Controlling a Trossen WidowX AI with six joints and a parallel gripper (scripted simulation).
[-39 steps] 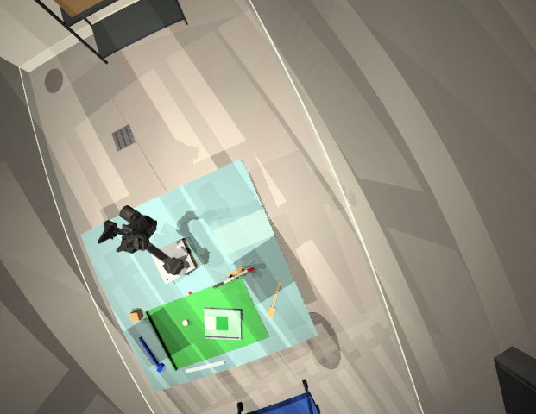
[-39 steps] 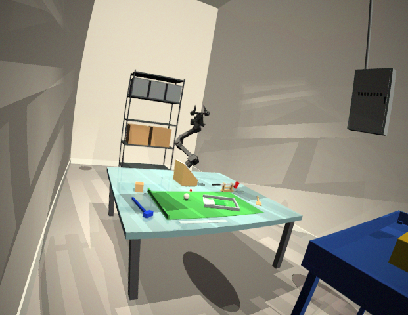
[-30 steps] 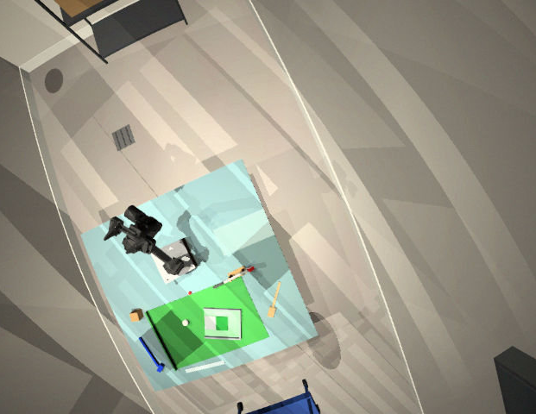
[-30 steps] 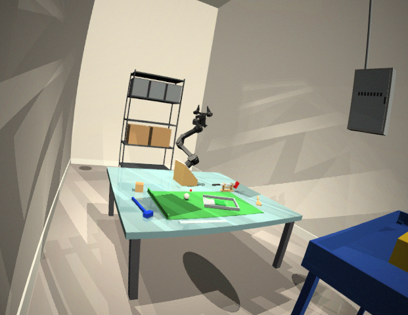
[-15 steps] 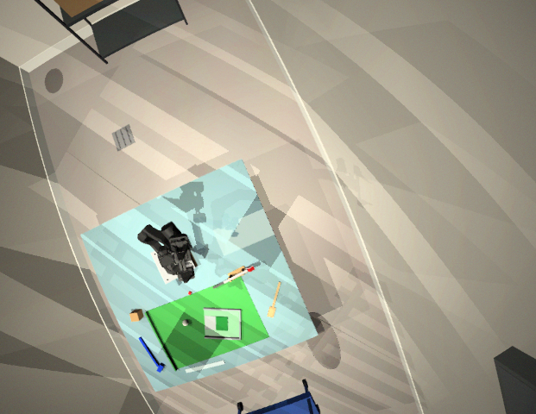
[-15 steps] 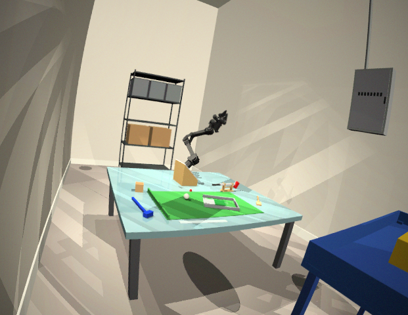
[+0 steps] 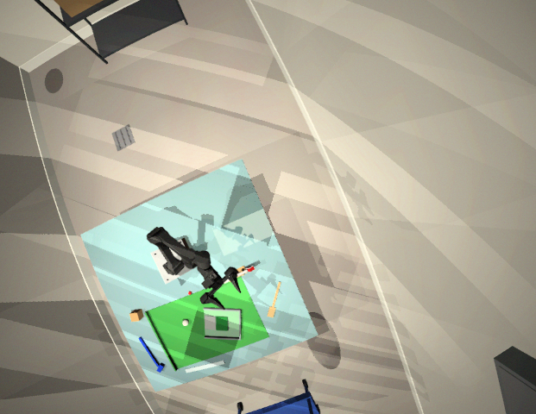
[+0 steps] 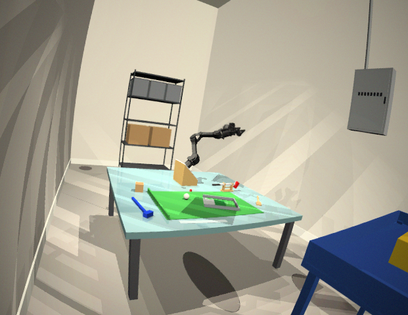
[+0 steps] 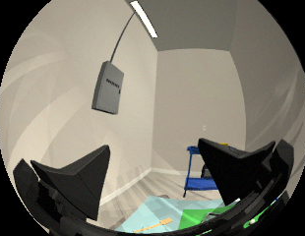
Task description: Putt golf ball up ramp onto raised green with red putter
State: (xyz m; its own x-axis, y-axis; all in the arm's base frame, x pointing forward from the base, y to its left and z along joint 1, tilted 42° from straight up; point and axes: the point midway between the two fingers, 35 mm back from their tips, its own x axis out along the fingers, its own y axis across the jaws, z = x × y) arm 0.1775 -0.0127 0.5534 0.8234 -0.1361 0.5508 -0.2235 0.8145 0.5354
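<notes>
My gripper tip is now 10 mm short of the red putter, 100 mm to the left of it and 500 mm above it. The rest, counted from my gripper tip: wooden stand: 20 mm ahead, 80 mm to the right, 530 mm below; then wooden spatula: 320 mm ahead, 10 mm to the left, 560 mm below; then green mat: 220 mm ahead, 480 mm to the right, 560 mm below.
</notes>
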